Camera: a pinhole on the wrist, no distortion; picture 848 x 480 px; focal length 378.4 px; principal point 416.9 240.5 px. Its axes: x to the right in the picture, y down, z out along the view. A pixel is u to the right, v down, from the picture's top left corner.
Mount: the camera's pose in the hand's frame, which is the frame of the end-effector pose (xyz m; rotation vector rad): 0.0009 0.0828 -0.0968 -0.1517 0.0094 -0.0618
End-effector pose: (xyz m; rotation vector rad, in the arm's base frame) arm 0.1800 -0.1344 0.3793 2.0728 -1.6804 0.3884
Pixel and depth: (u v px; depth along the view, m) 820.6 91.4 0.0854
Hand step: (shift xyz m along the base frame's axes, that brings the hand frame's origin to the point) -0.0347 -0.0827 0.0593
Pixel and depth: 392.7 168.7 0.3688
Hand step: -0.0898 -0.1329 -0.2394
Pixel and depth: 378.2 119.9 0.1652
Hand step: -0.0633 -0.0324 -0.0633
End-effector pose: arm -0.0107 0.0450 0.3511 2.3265 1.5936 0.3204
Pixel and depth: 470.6 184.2 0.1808
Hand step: 0.1107 -0.0125 -0.0492
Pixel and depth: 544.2 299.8 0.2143
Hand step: 0.1906 0.0108 -0.0478
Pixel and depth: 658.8 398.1 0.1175
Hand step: 0.1577 0.0250 0.0434
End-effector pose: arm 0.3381 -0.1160 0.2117 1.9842 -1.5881 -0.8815
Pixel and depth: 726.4 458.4 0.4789
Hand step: -0.4587 -0.4835 -0.0378
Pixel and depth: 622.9 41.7 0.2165
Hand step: -0.0778 -0.1042 -0.1191
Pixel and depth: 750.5 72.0 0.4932
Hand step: -0.1858 -0.3759 -0.4396
